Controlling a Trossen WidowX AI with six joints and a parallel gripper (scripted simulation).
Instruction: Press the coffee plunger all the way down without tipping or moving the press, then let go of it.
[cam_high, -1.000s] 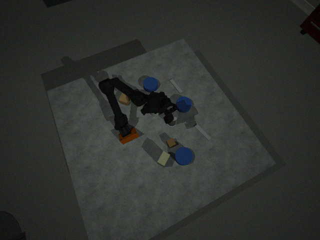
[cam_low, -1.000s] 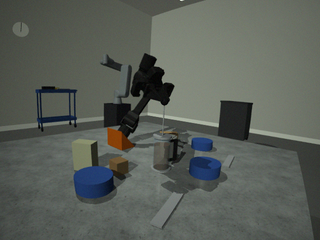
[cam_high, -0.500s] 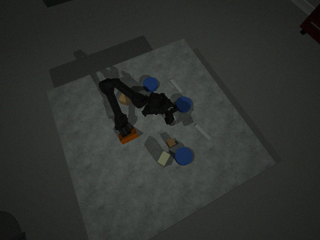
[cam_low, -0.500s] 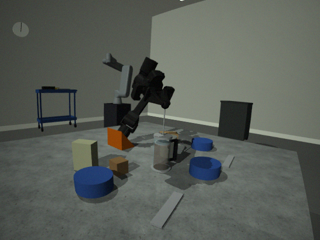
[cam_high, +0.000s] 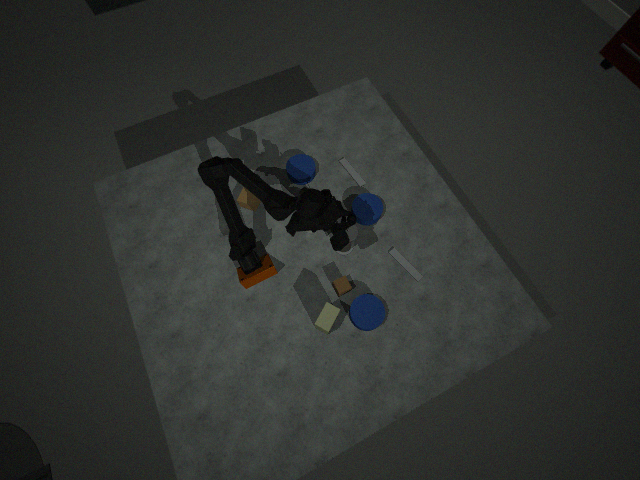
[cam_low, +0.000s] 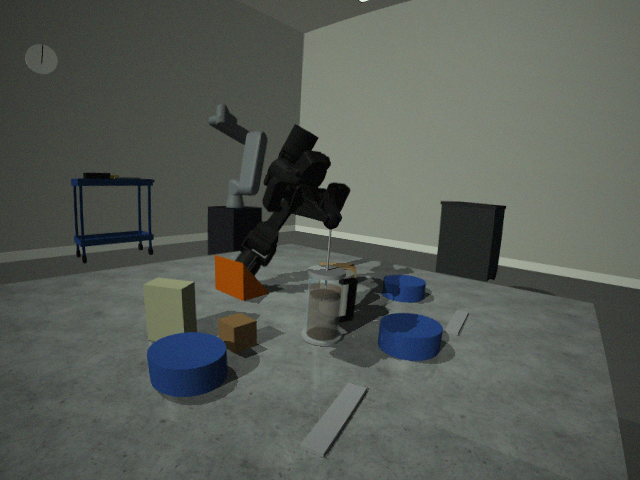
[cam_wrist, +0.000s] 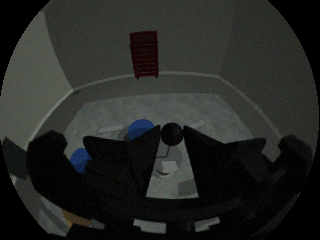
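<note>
Now: gripper tip 120 mm above the glass coffee press and 20 mm to the right of it. The rest, counted from my gripper tip: white cylinder 190 mm below, 150 mm to the left, 70 mm behind; small brown cube 210 mm below, 120 mm to the right, 120 mm behind; cream block 230 mm behind, 190 mm to the right, 180 mm below.
</note>
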